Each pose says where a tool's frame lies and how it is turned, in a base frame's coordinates. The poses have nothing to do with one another.
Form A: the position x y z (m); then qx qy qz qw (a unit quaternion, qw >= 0).
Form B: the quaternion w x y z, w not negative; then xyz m. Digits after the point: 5 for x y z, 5 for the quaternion.
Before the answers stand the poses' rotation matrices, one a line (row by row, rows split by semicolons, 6 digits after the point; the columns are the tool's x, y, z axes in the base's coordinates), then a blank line. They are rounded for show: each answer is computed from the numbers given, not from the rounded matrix.
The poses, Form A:
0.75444 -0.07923 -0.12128 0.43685 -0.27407 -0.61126 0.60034
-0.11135 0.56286 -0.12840 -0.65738 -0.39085 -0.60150 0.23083
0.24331 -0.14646 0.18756 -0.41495 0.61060 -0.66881 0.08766
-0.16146 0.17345 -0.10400 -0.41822 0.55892 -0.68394 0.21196
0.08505 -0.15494 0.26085 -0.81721 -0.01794 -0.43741 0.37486
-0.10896 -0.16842 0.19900 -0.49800 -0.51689 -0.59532 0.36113
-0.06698 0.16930 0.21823 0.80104 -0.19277 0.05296 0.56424
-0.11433 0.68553 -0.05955 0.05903 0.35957 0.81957 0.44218
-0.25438 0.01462 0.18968 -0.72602 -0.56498 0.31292 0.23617
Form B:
0.102493 0.494473 -0.863129; -0.973383 -0.128954 -0.189461; -0.204988 0.859574 0.468095
-0.029135 0.791565 0.610390; 0.236186 -0.587906 0.773681; 0.971271 0.166707 -0.169828
-0.640267 -0.389478 0.662091; -0.623988 -0.238972 -0.743997; 0.447992 -0.889494 -0.090024
-0.560330 -0.177567 0.809012; -0.757439 -0.285363 -0.587243; 0.335137 -0.941827 0.025401
0.616702 0.357256 0.701461; -0.298613 -0.718317 0.628372; 0.728360 -0.596983 -0.336306
-0.243162 0.944798 0.219610; 0.084847 -0.204820 0.975115; 0.966268 0.255744 -0.030358
0.920070 -0.368598 -0.132691; -0.249069 -0.288944 -0.924379; 0.302384 0.883542 -0.357655
-0.601982 -0.682349 0.414751; 0.767251 -0.350368 0.537185; -0.221232 0.641594 0.734448
0.165760 0.672567 -0.721233; 0.968176 -0.250045 -0.010659; -0.187509 -0.696514 -0.692610

0.60034 0.43685 -0.27407 -0.61126 0.75444 -0.07923 -0.12128
0.23083 -0.65738 -0.39085 -0.60150 -0.11135 0.56286 -0.12840
0.08766 -0.41495 0.61060 -0.66881 0.24331 -0.14646 0.18756
0.21196 -0.41822 0.55892 -0.68394 -0.16146 0.17345 -0.10400
0.37486 -0.81721 -0.01794 -0.43741 0.08505 -0.15494 0.26085
0.36113 -0.49800 -0.51689 -0.59532 -0.10896 -0.16842 0.19900
0.56424 0.80104 -0.19277 0.05296 -0.06698 0.16930 0.21823
0.44218 0.05903 0.35957 0.81957 -0.11433 0.68553 -0.05955
0.23617 -0.72602 -0.56498 0.31292 -0.25438 0.01462 0.18968

